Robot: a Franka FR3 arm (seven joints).
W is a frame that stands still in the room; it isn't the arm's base.
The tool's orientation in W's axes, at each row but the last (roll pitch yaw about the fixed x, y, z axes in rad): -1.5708, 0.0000, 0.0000; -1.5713, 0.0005, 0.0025; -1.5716, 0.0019, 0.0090; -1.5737, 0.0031, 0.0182; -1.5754, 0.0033, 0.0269; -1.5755, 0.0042, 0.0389; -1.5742, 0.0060, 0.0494; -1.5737, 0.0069, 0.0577; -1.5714, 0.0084, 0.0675
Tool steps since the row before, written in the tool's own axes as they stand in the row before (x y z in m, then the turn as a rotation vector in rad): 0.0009, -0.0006, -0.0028, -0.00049, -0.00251, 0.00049; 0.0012, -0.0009, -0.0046, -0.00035, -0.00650, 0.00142; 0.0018, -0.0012, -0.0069, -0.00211, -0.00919, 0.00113; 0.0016, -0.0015, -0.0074, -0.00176, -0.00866, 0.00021; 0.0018, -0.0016, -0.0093, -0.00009, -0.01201, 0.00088; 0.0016, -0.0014, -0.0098, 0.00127, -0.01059, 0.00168; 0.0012, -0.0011, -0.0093, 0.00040, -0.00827, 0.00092; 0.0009, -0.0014, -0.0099, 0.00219, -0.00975, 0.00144; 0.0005, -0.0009, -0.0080, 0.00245, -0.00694, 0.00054
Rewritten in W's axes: 0.0009, -0.0028, 0.0006, -0.00049, 0.00049, 0.00251; 0.0012, -0.0046, 0.0009, -0.00035, 0.00142, 0.00650; 0.0019, -0.0069, 0.0012, -0.00210, 0.00112, 0.00919; 0.0017, -0.0074, 0.0015, -0.00174, 0.00020, 0.00866; 0.0021, -0.0092, 0.0016, -0.00008, 0.00093, 0.01201; 0.0020, -0.0097, 0.0014, 0.00125, 0.00178, 0.01058; 0.0017, -0.0092, 0.0011, 0.00040, 0.00097, 0.00826; 0.0015, -0.0098, 0.0014, 0.00217, 0.00160, 0.00973; 0.0010, -0.0079, 0.0009, 0.00247, 0.00071, 0.00692
